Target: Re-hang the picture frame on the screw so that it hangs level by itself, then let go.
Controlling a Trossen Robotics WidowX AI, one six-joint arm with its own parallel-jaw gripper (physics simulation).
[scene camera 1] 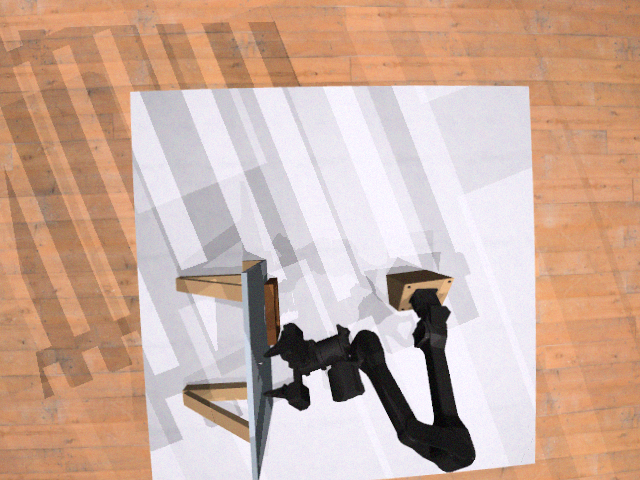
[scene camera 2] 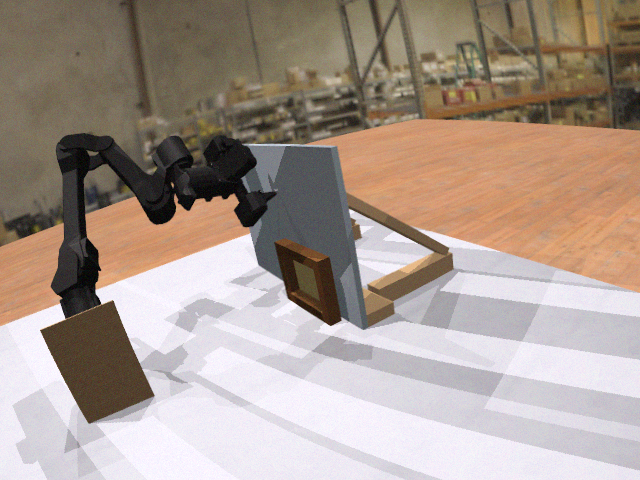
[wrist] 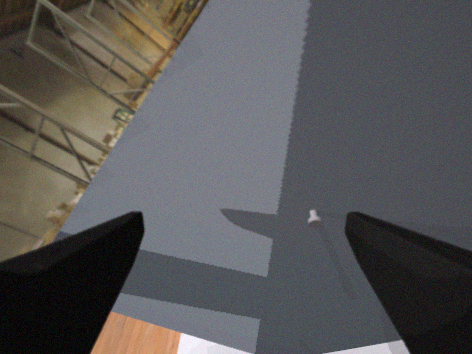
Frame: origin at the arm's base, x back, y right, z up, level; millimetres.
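Where they show: gripper, fingertip midpoint: (scene camera 1: 264, 374) (scene camera 2: 264, 176) (wrist: 245, 221); arm's base, link origin: (scene camera 1: 422, 295) (scene camera 2: 87, 327).
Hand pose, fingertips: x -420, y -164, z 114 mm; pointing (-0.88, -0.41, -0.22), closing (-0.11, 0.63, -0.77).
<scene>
Each offset is from my fingertips to the top centre of the thing. Level surfaces: height alone.
The brown wooden picture frame {dz -130, dx -3, dy +106 mm} (scene camera 1: 271, 312) (scene camera 2: 331, 289) is upright at the front face of the grey-blue panel (scene camera 1: 253, 320) (scene camera 2: 310, 201) (wrist: 400, 100), low and near one side edge. Whether it touches the mat or the panel is unclear. The small pale screw {dz -29, dx -13, dy +14 mm} (wrist: 313, 217) sticks out of the panel's face, with no frame on it. My gripper (scene camera 1: 266, 374) (wrist: 245, 221) is open and empty, high in front of the panel, above and to one side of the picture frame. In the wrist view the screw shows between the fingertips, closer to the right one.
Wooden braces (scene camera 1: 214, 286) (scene camera 1: 217, 413) (scene camera 2: 413, 276) stand behind the panel. The arm's wooden base block (scene camera 1: 419, 284) (scene camera 2: 98, 361) stands on the white mat {dz -258 mm} (scene camera 1: 336, 129) (scene camera 2: 206, 413). The arm reaches from it towards the panel. Wooden planks surround the mat.
</scene>
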